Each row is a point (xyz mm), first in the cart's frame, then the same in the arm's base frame.
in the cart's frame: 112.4 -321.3 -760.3
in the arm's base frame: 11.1 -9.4 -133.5
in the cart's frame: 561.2 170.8 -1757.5
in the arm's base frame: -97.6 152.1 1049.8
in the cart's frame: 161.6 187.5 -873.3
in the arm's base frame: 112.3 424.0 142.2
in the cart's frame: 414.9 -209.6 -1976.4
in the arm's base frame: -9.8 -300.3 1090.4
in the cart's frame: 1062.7 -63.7 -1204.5
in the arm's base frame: -739.9 220.4 608.1
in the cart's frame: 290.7 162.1 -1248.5
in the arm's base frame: 57.1 285.2 510.7
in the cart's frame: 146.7 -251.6 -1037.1
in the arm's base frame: 50.0 -40.7 149.6
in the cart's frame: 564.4 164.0 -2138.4
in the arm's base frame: -27.6 7.7 1395.3
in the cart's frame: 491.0 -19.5 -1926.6
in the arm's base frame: -44.9 -95.5 1125.2
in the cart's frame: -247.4 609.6 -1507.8
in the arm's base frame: 729.1 513.2 741.8
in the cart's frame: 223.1 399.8 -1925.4
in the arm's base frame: 312.7 245.6 1183.2
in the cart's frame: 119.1 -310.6 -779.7
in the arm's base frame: 11.2 -5.5 -110.6
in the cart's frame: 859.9 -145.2 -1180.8
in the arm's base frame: -572.3 121.2 506.3
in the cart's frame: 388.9 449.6 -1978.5
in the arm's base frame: 178.1 299.1 1291.9
